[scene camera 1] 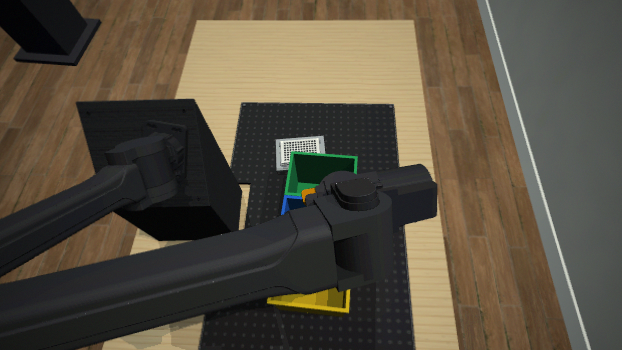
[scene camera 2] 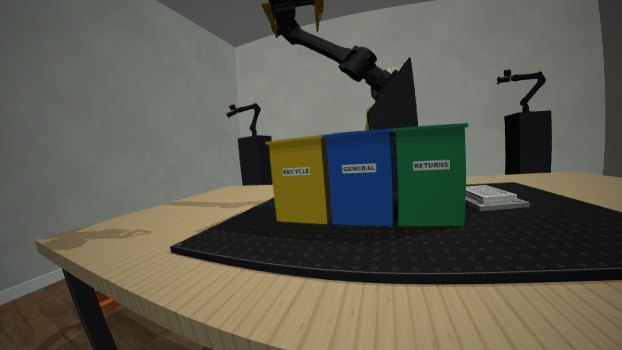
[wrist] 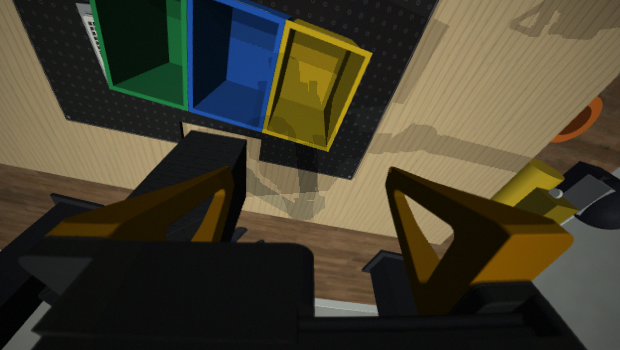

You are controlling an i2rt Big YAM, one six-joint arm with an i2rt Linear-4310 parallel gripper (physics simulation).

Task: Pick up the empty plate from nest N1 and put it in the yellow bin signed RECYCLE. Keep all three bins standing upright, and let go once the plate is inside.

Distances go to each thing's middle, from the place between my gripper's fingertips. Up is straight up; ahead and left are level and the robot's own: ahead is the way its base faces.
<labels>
Now: the yellow recycle bin point(scene camera 2: 299, 166) 40 mm behind my hand, 10 mm to the right of it and 340 mm below it. Round my hand: blue general bin point(wrist: 232, 59) 40 mm behind, 120 mm to the left, 340 mm below; then green returns bin point(scene camera 2: 431, 160) 40 mm behind, 250 mm to the left, 340 mm below.
</labels>
